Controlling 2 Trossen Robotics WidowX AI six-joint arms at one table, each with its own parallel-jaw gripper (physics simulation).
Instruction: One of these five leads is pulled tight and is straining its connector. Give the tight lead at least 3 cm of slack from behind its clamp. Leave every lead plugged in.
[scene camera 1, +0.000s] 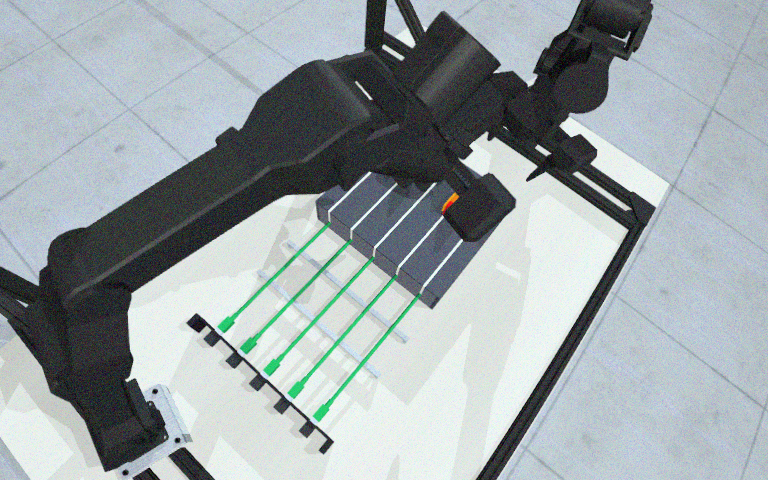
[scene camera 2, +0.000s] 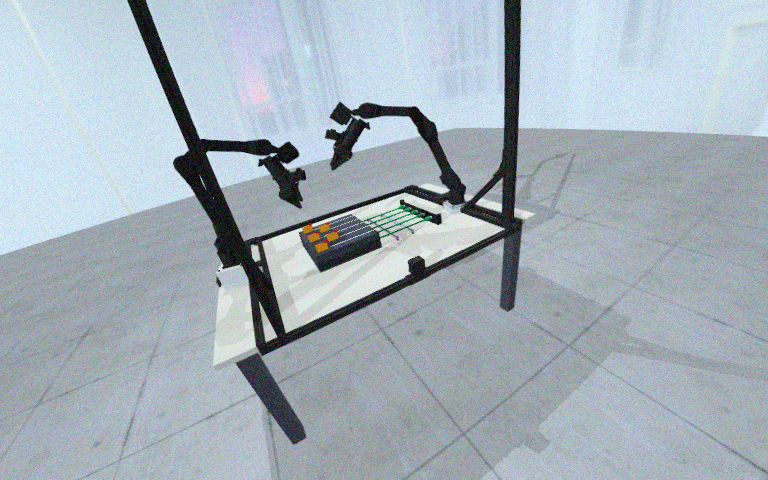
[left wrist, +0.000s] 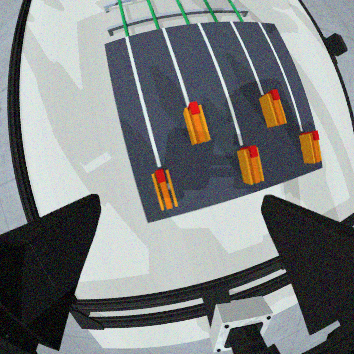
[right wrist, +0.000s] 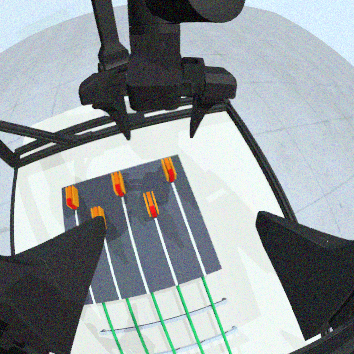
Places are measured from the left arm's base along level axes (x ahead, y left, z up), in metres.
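Pixels of known places: left gripper, fingertip midpoint: (scene camera 1: 508, 159) (scene camera 2: 301, 204) (left wrist: 183, 203) (right wrist: 159, 137); right gripper, fingertip midpoint: (scene camera 1: 462, 166) (scene camera 2: 331, 168) (right wrist: 182, 222); left arm's base, origin of the base link: (scene camera 2: 233, 262) (left wrist: 242, 334); right arm's base, origin of the base link: (scene camera 1: 140, 430) (scene camera 2: 456, 202).
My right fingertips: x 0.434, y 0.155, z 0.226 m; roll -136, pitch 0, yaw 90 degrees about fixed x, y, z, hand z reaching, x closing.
Note:
For each thing: its top centre in the pictures, then the offset to it from my right fingertips. "pt": a spot on its surface instead.
- dark block, surface spot: (left wrist: 129, 100) pt dx -0.055, dy +0.038, dz -0.237 m
- outer clamp, surface spot: (left wrist: 164, 189) (right wrist: 168, 166) pt dx -0.159, dy -0.009, dz -0.213 m
Five green leads (scene camera 1: 370, 353) (left wrist: 123, 17) run straight from a black connector rack (scene camera 1: 257, 382) (scene camera 2: 436, 218) to a dark block (scene camera 1: 416, 226) (left wrist: 129, 100) (right wrist: 177, 245). White stretches continue over the block to orange clamps with red ends, such as one clamp (left wrist: 197, 125) (right wrist: 151, 204) and an outer clamp (left wrist: 164, 189) (right wrist: 169, 170). Which lead is tight cannot be told. My left gripper (left wrist: 183, 203) (right wrist: 159, 137) is open and empty, above the clamp end. My right gripper (right wrist: 182, 222) is open and empty above the block; its arm hides most clamps in scene camera 1.
Two pale rods (scene camera 1: 334, 280) (scene camera 1: 368, 366) cross at the green leads between block and rack. A black frame (scene camera 1: 566, 362) edges the white table. Both grippers hang high and near each other in scene camera 2. A small black box (scene camera 2: 416, 266) sits on the near frame rail.

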